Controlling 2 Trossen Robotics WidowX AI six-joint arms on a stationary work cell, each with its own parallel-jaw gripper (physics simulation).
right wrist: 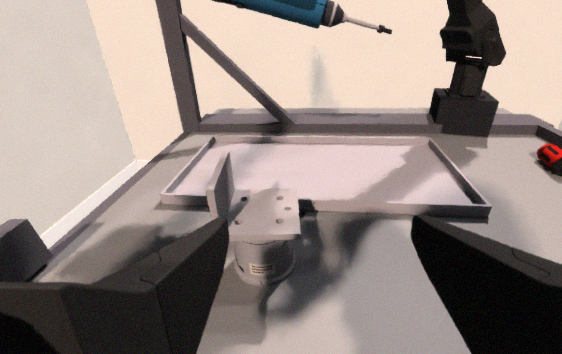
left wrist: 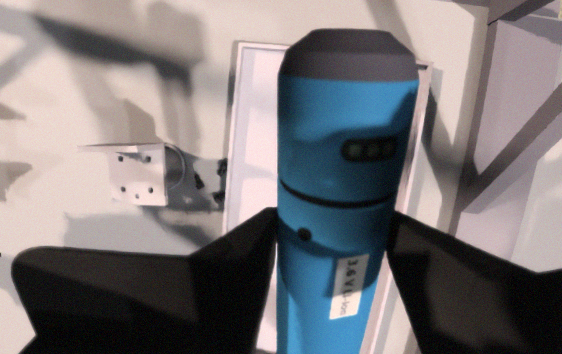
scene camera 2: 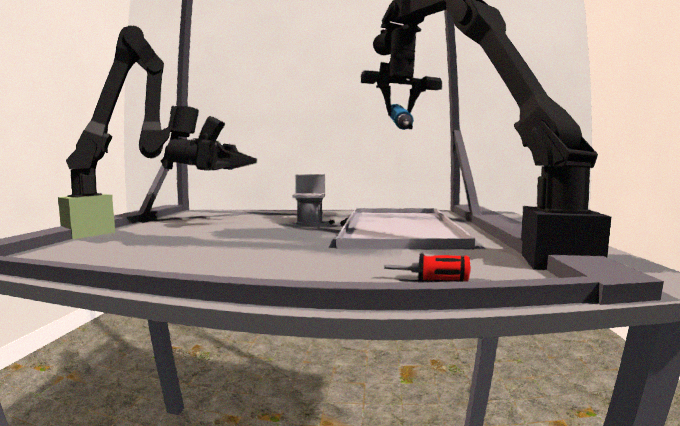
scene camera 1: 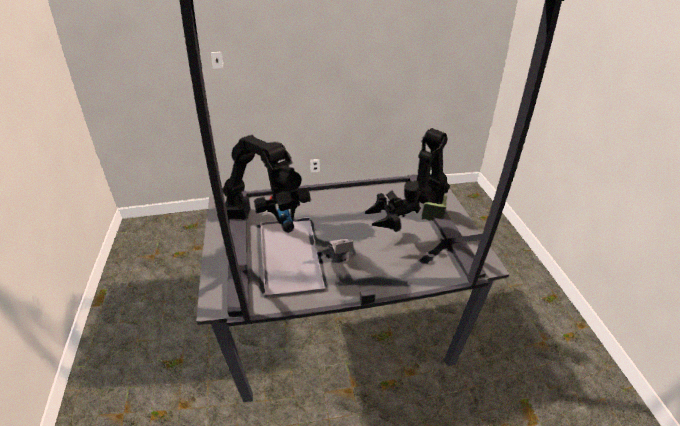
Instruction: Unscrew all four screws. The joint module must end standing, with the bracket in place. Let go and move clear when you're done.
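Seen in the pictures: left gripper, between the fingertips: [left wrist: 330, 220] [scene camera 1: 286, 221]; right gripper, between the fingertips: [right wrist: 319, 227] [scene camera 2: 252, 160] [scene camera 1: 368, 218]; left arm's base, origin of its link: [right wrist: 463, 94] [scene camera 2: 563, 210] [scene camera 1: 235, 203]; right arm's base, origin of its link: [scene camera 2: 84, 195] [scene camera 1: 435, 199].
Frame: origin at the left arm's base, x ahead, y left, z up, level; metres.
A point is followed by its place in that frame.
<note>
The grey joint module [scene camera 1: 339, 256] {x 0.473, y -0.284, z -0.038 m} [scene camera 2: 309, 212] {x 0.469, y -0.230, z -0.044 m} [right wrist: 264, 262] {x 0.506, y -0.245, z -0.043 m} stands upright on the table, with the L-shaped bracket [scene camera 1: 342, 245] {x 0.483, y -0.292, z 0.029 m} [scene camera 2: 310, 184] {x 0.488, y -0.284, z 0.016 m} [left wrist: 138, 175] {x 0.475, y -0.256, z -0.005 m} [right wrist: 265, 220] {x 0.493, y -0.246, z -0.005 m} on top. The bracket's holes look dark and empty. Small dark screws [left wrist: 198, 181] {x 0.426, y -0.255, z -0.064 m} [scene camera 2: 331, 221] {x 0.423, y -0.246, z -0.064 m} lie on the table between module and tray; I make out three in the left wrist view. My left gripper [scene camera 2: 400, 106] {x 0.286, y -0.336, z 0.175 m} [left wrist: 330, 220] {x 0.286, y -0.336, z 0.175 m} is shut on the blue electric screwdriver [scene camera 1: 284, 216] {x 0.282, y -0.341, z 0.203 m} [scene camera 2: 399, 114] {x 0.270, y -0.241, z 0.165 m} [left wrist: 330, 185] {x 0.294, y -0.355, z 0.206 m} [right wrist: 295, 11] {x 0.288, y -0.276, z 0.155 m}, high above the table near the tray. My right gripper [scene camera 1: 371, 217] {x 0.583, y -0.182, z 0.073 m} [scene camera 2: 255, 160] {x 0.583, y -0.182, z 0.073 m} [right wrist: 319, 227] {x 0.583, y -0.182, z 0.073 m} is open and empty, apart from the module.
A shallow white tray [scene camera 1: 295, 292] {x 0.315, y -0.455, z -0.059 m} [scene camera 2: 403, 243] {x 0.235, y -0.042, z -0.062 m} [left wrist: 234, 100] {x 0.407, y -0.367, z -0.055 m} [right wrist: 400, 206] {x 0.358, y -0.124, z -0.060 m} lies beside the module. A red screwdriver [scene camera 2: 444, 268] {x 0.166, y 0.125, z -0.052 m} [right wrist: 551, 155] {x 0.174, y 0.100, z -0.048 m} lies on the table by the left arm's side. Frame posts [scene camera 1: 204, 125] {x 0.159, y -0.582, z 0.655 m} [scene camera 1: 521, 125] {x 0.982, y -0.398, z 0.598 m} rise at the table's ends.
</note>
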